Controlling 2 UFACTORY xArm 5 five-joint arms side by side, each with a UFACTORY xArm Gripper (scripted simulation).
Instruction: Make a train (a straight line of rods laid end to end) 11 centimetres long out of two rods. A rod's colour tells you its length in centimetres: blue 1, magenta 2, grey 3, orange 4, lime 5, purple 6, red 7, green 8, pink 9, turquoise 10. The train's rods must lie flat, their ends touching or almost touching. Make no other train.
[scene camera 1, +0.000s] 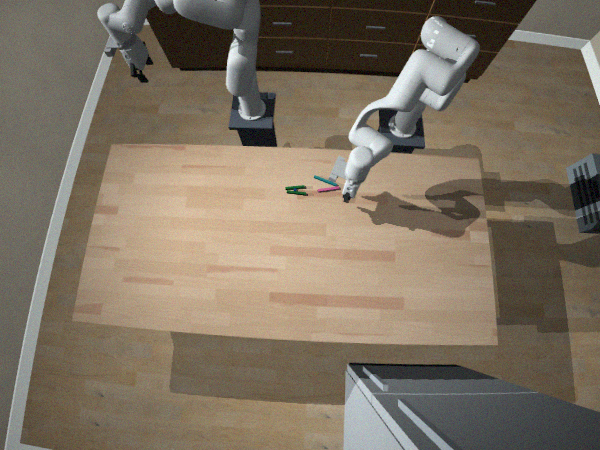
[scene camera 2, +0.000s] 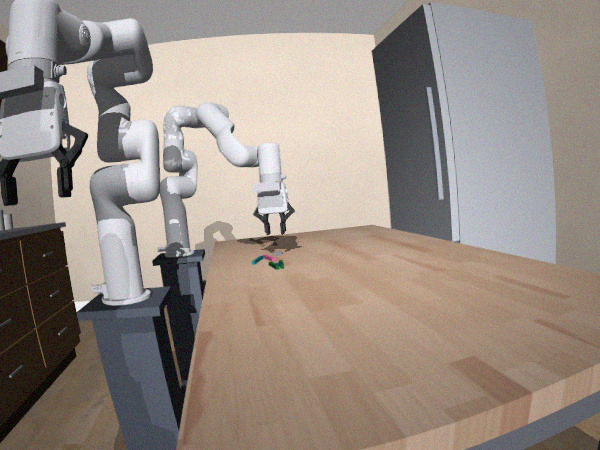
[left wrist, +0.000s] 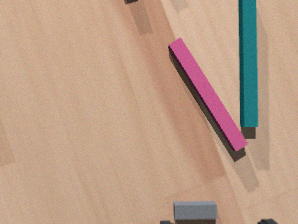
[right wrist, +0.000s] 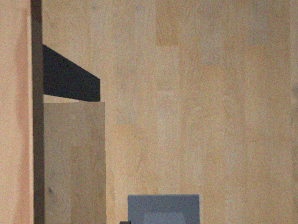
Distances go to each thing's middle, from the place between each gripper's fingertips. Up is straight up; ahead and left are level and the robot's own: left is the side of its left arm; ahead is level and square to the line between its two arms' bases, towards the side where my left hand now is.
Now: left hand (scene camera 2: 275, 234) 80 mm to the left of the pink rod (left wrist: 179, 50), 80 mm above it and 30 mm past it.
I see my right gripper (scene camera 2: 37, 201) 330 mm short of the pink rod, 790 mm to the right of it and 240 mm above it.
